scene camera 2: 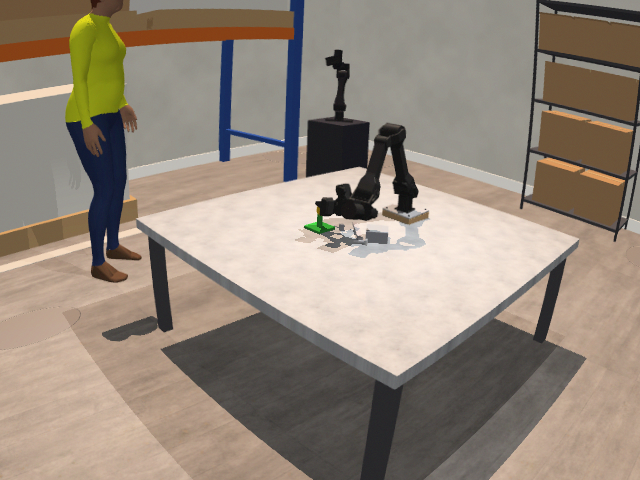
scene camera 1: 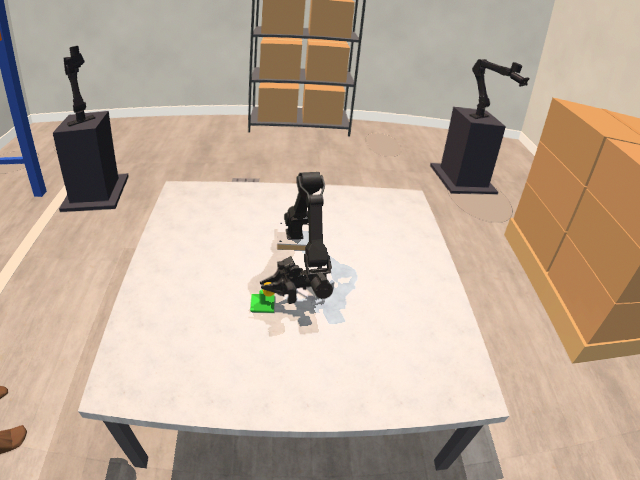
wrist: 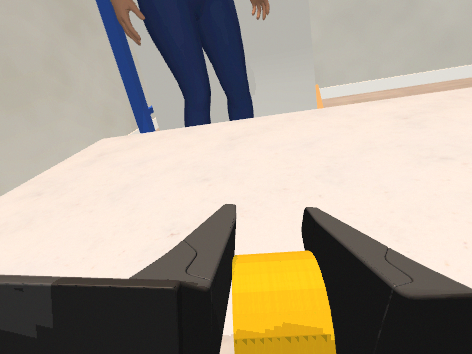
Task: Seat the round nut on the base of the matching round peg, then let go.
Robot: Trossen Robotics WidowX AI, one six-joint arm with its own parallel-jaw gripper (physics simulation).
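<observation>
A yellow round nut [scene camera 1: 268, 292] [scene camera 2: 318, 210] [wrist: 280, 295] is between the two fingers of my black gripper [scene camera 1: 263, 286] [scene camera 2: 318, 205] [wrist: 268, 217], which is shut on it. In the wrist view the nut's curved side faces the camera, and its hole does not show. A green round peg [scene camera 2: 320, 221] stands upright on its square green base [scene camera 1: 255, 304] [scene camera 2: 311, 226]. The nut is at the top of the peg, well above the base. The fingers partly hide the nut in both scene views, so I cannot tell whether the peg's tip is inside its hole.
The arm's mount [scene camera 1: 290, 246] [scene camera 2: 391, 213] stands on the pale table [scene camera 1: 206, 361] [scene camera 2: 413, 299] [wrist: 125, 200], behind the peg in scene camera 1. A person [scene camera 2: 98, 77] [wrist: 200, 50] stands beyond the table edge. Two other arms stand on dark pedestals [scene camera 1: 85, 165] [scene camera 1: 467, 155] off the table.
</observation>
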